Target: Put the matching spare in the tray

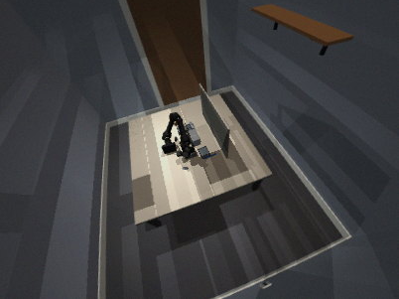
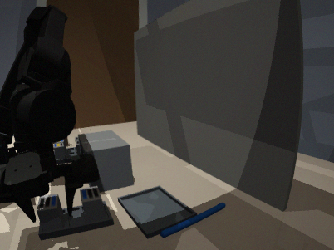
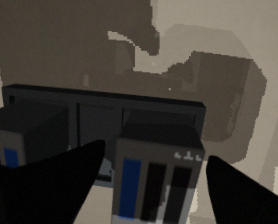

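Right now my gripper tip is 40 mm short of the dark rack and 10 mm above it. Round my gripper tip: grey spare block: 20 mm above; then dark tray: 180 mm ahead, 20 mm to the right, 10 mm below; then dark rectangle: 60 mm behind, 120 mm to the right, 20 mm below.
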